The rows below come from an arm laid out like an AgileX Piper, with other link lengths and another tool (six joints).
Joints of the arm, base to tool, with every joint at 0 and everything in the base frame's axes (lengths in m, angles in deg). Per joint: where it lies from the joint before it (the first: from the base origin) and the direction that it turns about. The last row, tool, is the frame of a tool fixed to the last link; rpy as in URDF.
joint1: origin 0 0 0.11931 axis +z
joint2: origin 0 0 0 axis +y
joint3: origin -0.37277 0 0.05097 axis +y
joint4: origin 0.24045 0 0.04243 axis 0.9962 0 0.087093
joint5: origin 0 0 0 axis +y
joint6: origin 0.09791 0 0.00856 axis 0.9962 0 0.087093
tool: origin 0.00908 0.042 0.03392 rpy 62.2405 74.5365 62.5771
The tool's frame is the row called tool.
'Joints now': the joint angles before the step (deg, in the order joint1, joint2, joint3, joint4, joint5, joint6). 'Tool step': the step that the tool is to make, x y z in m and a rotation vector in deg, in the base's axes. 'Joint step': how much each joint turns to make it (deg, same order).
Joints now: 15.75 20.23 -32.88 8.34 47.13 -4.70
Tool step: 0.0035 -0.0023 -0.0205 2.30 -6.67 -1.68
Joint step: 0.02 -2.60 7.39 -0.08 -11.97 0.03
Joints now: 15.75 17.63 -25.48 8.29 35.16 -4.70
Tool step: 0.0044 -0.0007 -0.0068 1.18 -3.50 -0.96
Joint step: 0.00 -0.26 3.35 0.01 -6.84 -0.02
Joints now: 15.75 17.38 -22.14 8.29 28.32 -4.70
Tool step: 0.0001 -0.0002 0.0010 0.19 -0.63 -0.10
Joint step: 0.01 -0.03 0.06 -0.03 -0.70 0.03
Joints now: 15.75 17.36 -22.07 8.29 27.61 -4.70
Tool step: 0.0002 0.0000 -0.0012 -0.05 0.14 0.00
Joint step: 0.03 -0.01 0.21 -0.05 -0.06 0.04
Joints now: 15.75 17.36 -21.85 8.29 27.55 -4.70
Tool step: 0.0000 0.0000 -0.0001 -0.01 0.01 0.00
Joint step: 0.00 0.00 0.02 -0.01 0.00 0.00
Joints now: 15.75 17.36 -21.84 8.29 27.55 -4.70
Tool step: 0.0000 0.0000 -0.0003 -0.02 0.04 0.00
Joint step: 0.00 -0.01 0.04 -0.01 0.01 0.00
